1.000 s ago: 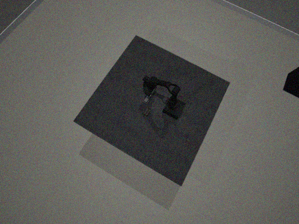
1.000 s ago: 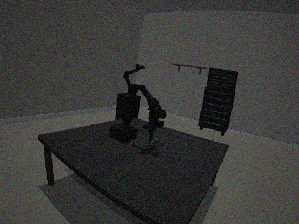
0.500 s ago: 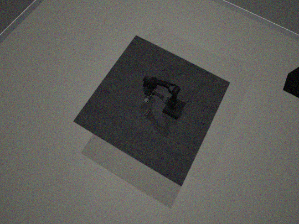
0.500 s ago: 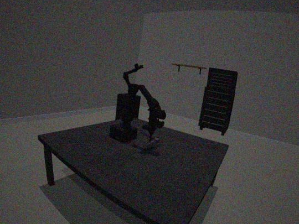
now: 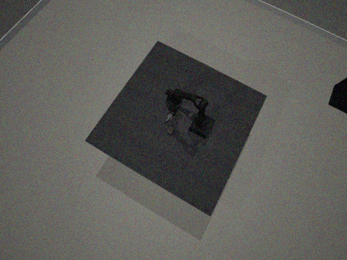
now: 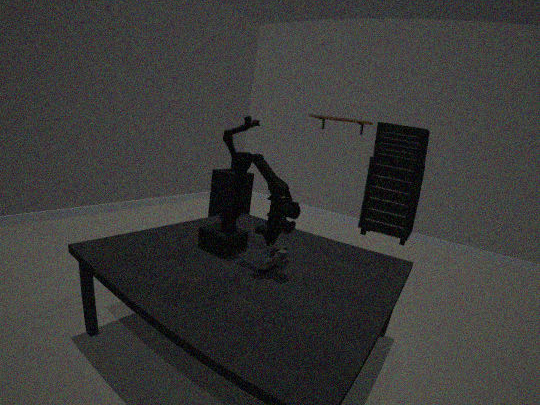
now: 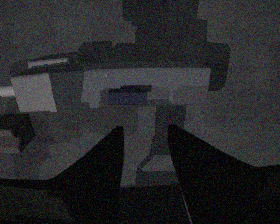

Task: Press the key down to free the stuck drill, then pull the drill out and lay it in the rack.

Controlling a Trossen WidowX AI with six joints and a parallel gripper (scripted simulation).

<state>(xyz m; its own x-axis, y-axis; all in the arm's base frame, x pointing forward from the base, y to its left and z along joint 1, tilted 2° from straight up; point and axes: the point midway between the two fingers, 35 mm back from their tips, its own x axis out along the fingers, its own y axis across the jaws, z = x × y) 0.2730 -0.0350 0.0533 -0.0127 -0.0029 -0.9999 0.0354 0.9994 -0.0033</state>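
The drill lies 10 mm ahead of my gripper tip, 80 mm to the left of it and 70 mm below it. Round my gripper tip: light grey fixture bar 10 mm ahead, 30 mm to the left, 80 mm below.
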